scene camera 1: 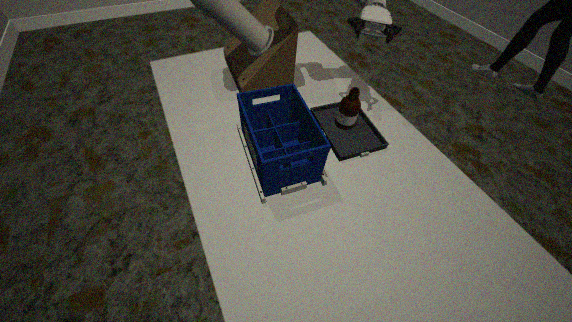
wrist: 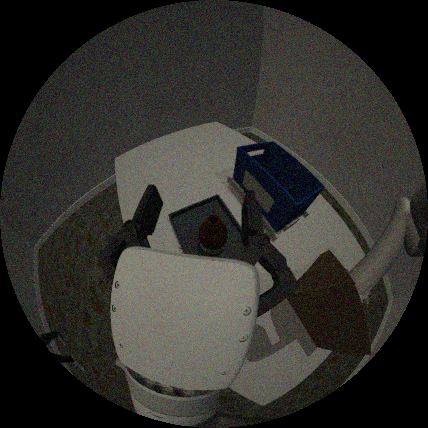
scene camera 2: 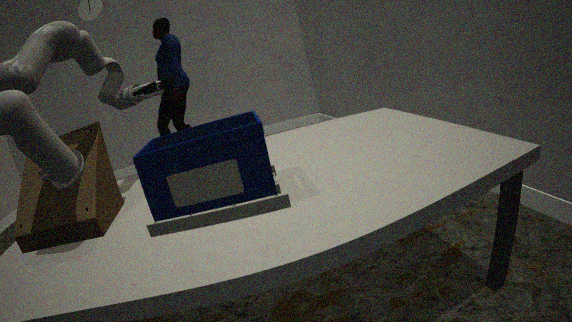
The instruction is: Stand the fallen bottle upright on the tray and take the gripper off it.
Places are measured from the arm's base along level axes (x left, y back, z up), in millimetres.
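Pixels of known places: gripper, between the fingertips: (scene camera 1: 374,36) (wrist: 199,195) (scene camera 2: 165,83); arm's base, origin of its link: (scene camera 1: 261,42) (wrist: 351,287) (scene camera 2: 67,170).
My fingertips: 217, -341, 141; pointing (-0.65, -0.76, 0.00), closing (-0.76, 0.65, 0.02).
Observation:
Ahead of a thing's pixels: the offset from my fingertips to its middle, as dx, dy, dz. "spot": to the spot under its first point.
The brown bottle @(-47, -40, -226) (scene camera 1: 349,109) (wrist: 213,235) with a pale label stands upright on the dark tray @(spot: -64, -146, -304) (scene camera 1: 357,143) (wrist: 186,222), towards its back part in scene camera 1. My gripper (scene camera 1: 373,39) (wrist: 199,195) is open and empty. It is above and apart from the bottle, beyond the table's edge in scene camera 1. In the wrist view the bottle shows between the spread fingers, farther off and touching neither. In scene camera 2 the gripper (scene camera 2: 159,88) shows at the left, in front of the standing person; the bottle and the tray do not show there.
A blue divided crate @(-343, -71, -221) (scene camera 1: 295,170) (scene camera 2: 150,187) (wrist: 286,215) stands close beside the tray, with pale rails @(-441, -57, -294) (scene camera 2: 220,215) along its base. The brown arm mount (scene camera 1: 272,67) (scene camera 2: 107,200) (wrist: 330,305) stands behind the crate. A person (scene camera 1: 525,45) (scene camera 2: 171,62) stands on the floor beyond the table.

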